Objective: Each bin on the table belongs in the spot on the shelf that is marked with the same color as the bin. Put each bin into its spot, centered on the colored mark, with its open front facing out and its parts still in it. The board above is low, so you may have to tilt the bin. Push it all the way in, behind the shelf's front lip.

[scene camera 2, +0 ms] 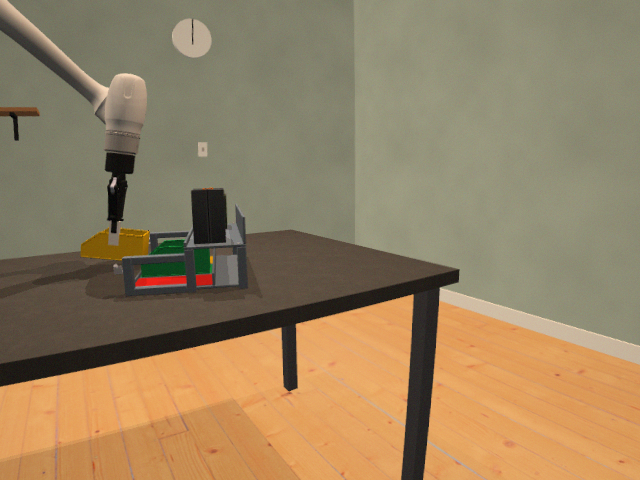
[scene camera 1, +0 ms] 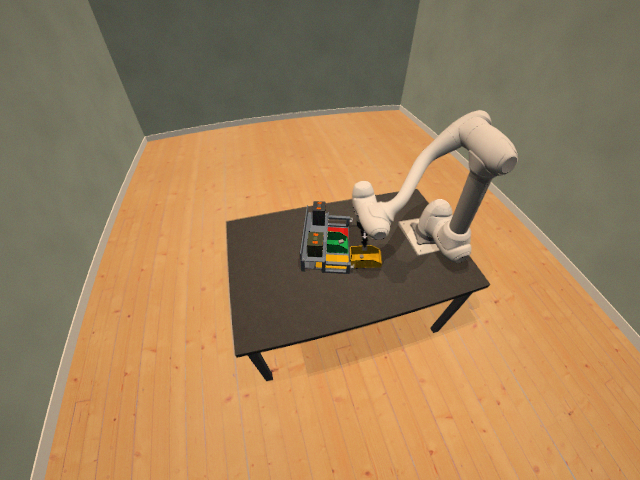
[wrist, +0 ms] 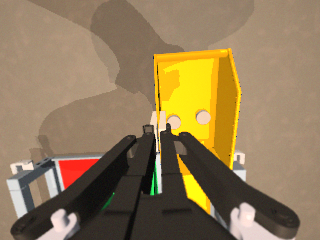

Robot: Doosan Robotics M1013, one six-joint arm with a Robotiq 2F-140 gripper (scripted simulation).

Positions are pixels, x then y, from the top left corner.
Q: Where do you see a yellow bin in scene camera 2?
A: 97, 246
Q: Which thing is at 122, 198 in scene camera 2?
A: My gripper.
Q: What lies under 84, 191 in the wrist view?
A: My gripper.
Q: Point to a green bin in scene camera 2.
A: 161, 269
